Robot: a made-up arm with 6 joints. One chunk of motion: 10 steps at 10 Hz.
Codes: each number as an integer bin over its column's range. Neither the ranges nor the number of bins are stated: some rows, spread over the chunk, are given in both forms.
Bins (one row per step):
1: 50 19 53 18 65 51
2: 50 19 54 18 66 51
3: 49 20 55 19 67 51
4: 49 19 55 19 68 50
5: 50 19 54 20 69 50
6: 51 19 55 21 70 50
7: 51 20 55 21 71 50
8: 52 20 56 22 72 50
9: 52 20 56 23 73 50
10: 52 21 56 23 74 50
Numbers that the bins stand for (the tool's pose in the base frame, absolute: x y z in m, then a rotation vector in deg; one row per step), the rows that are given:
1: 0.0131 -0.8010 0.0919 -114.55 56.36 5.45
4: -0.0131 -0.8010 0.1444 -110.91 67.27 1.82
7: 0.0394 -0.7747 0.1444 -103.64 78.18 1.82
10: 0.0657 -0.7485 0.1707 -96.36 89.09 1.82
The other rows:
2: 0.0131 -0.8010 0.1182 -114.55 60.00 5.45
3: -0.0131 -0.7747 0.1444 -110.91 63.64 5.45
5: 0.0131 -0.8010 0.1182 -107.27 70.91 1.82
6: 0.0394 -0.8010 0.1444 -103.64 74.55 1.82
8: 0.0657 -0.7747 0.1707 -100.00 81.82 1.82
9: 0.0657 -0.7747 0.1707 -96.36 85.45 1.82

